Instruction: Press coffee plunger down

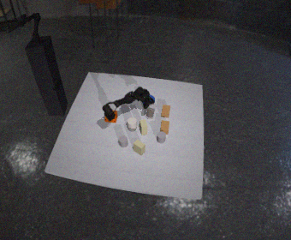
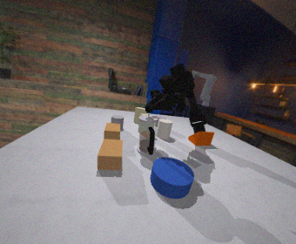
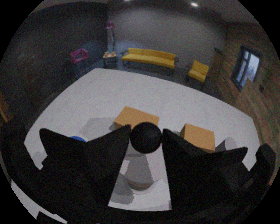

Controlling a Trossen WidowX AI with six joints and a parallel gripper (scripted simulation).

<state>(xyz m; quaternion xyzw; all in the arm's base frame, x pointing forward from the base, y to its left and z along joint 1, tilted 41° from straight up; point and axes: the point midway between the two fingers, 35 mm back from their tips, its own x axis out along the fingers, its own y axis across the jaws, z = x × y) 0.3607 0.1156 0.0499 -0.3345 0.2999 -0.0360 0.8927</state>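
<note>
Now: the coffee press 90 mm below my gripper tip, 20 mm behind it and 10 mm to the left of it. Round my gripper tip: blue disc 170 mm to the left, 160 mm below, 40 mm behind.
</note>
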